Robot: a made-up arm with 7 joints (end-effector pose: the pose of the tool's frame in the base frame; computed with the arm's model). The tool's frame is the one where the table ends.
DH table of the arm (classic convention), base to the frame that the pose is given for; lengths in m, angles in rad. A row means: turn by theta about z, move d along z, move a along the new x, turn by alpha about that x. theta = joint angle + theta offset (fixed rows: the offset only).
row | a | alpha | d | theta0
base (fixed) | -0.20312 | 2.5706 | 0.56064 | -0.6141
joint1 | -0.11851 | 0.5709 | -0.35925 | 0
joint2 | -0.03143 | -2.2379 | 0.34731 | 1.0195
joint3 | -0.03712 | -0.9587 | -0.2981 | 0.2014
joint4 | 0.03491 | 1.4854 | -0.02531 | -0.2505
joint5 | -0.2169 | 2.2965 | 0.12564 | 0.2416
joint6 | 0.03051 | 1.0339 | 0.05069 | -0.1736
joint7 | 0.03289 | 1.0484 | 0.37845 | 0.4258
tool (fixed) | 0 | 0 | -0.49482 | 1.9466
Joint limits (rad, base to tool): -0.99..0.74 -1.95..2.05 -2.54..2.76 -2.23..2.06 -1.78..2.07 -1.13..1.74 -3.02..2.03
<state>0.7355 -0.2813 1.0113 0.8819 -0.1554 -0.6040 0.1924</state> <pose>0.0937 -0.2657 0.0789 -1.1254 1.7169 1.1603</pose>
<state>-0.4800 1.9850 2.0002 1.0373 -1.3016 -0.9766 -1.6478</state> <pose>-0.2959 0.1812 -0.0339 -0.5382 1.1735 1.8752</pose>
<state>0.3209 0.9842 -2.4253 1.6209 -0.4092 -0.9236 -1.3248</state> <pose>-0.1392 -0.1988 0.5520 -0.8462 -0.5800 -1.5486</pose>
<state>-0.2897 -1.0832 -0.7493 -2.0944 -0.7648 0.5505 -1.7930</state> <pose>-0.5094 0.7394 0.2471 0.0095 1.5620 -1.4112</pose>
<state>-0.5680 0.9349 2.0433 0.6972 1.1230 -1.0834 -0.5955</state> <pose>0.1932 0.2220 0.0234 1.4243 0.1690 -0.7230</pose>
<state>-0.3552 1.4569 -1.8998 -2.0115 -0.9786 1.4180 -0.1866</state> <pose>-0.2537 0.2476 -0.1146 0.5432 0.5409 0.8874</pose>
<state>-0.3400 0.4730 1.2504 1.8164 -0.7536 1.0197 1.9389</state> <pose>-0.1514 0.7109 0.4102 1.8863 1.3810 -0.6551</pose>
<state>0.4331 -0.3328 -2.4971 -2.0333 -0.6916 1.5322 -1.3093</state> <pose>0.7081 0.2867 0.1507 -0.6833 -0.5365 1.0149</pose>
